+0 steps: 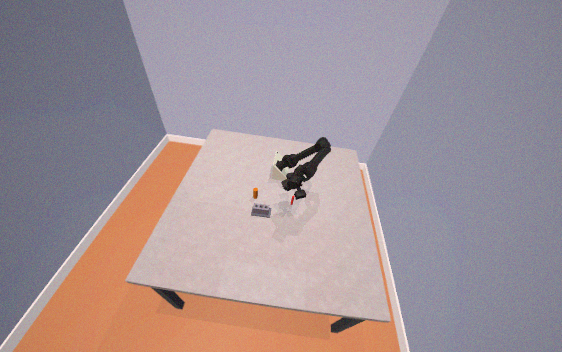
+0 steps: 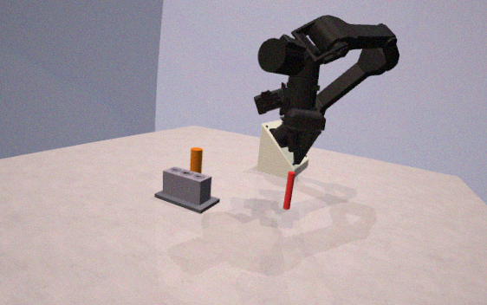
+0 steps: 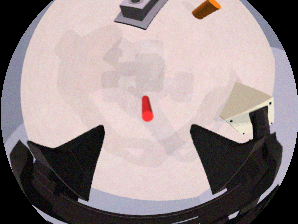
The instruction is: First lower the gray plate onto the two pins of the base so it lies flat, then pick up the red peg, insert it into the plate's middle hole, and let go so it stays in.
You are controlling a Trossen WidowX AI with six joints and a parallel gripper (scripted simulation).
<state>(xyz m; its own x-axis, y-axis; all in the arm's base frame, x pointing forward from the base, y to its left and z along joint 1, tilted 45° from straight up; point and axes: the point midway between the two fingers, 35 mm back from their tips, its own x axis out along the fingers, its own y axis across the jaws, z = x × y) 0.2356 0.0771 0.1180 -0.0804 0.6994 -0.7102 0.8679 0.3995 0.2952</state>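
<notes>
Now: the red peg 70 mm below my gripper tip. From my gripper tip the other things lie so: gray plate 110 mm ahead, 180 mm to the right, 70 mm below; then orange cylinder 10 mm ahead, 250 mm to the right, 70 mm below; then dark base 110 mm ahead, 180 mm to the right, 100 mm below.
</notes>
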